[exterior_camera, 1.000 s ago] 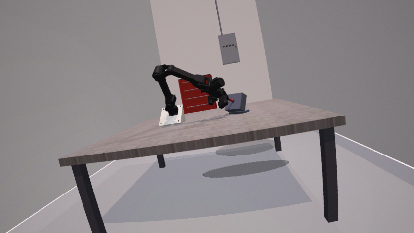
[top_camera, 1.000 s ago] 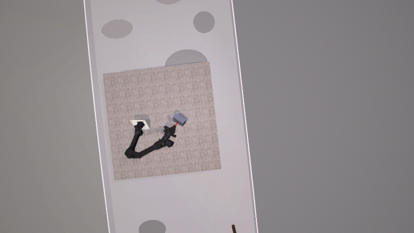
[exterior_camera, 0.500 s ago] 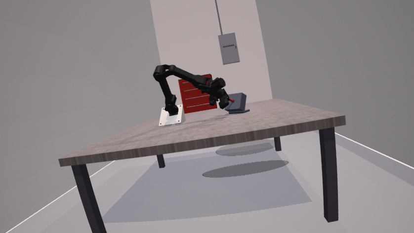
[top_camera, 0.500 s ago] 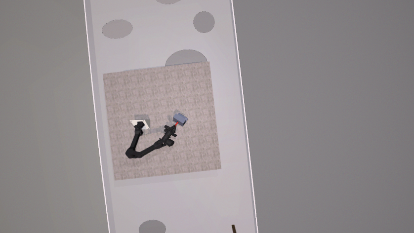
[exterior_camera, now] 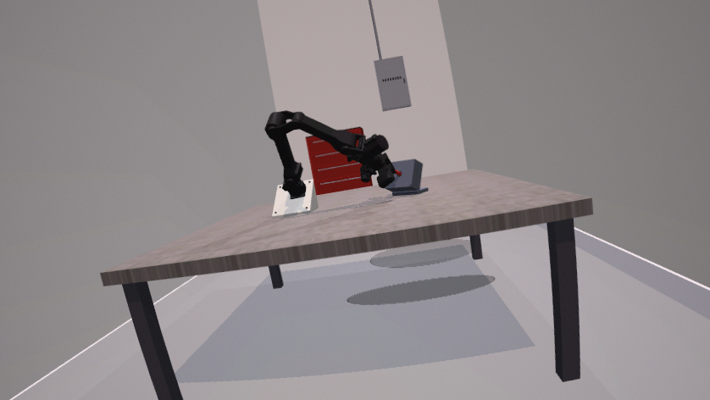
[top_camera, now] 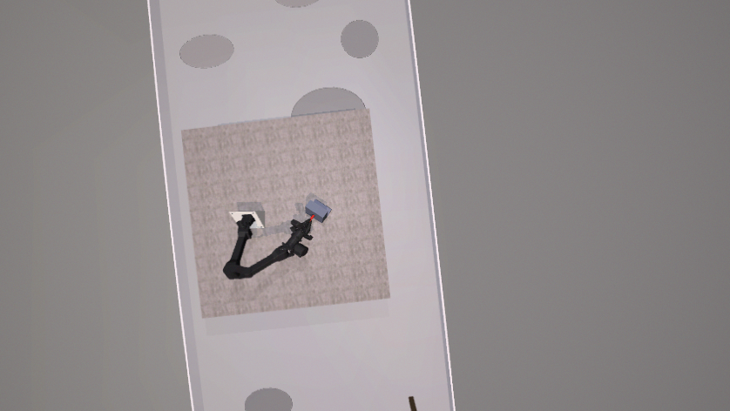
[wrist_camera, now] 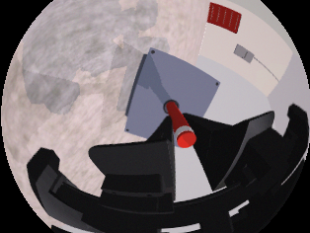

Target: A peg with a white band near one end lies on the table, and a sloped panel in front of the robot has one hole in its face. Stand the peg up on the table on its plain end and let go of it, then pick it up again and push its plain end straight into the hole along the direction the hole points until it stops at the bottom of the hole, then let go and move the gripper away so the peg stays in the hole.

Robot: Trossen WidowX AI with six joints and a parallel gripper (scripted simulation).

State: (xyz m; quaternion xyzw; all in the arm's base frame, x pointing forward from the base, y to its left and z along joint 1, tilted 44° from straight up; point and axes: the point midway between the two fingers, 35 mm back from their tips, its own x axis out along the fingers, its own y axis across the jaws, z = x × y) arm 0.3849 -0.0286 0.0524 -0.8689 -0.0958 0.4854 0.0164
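Right now my gripper tip is 40 mm to the right of the sloped panel, 30 mm short of it and 30 mm above it. The rest, counted from my gripper tip: red peg (10 mm to the right, 10 mm behind, 10 mm above).
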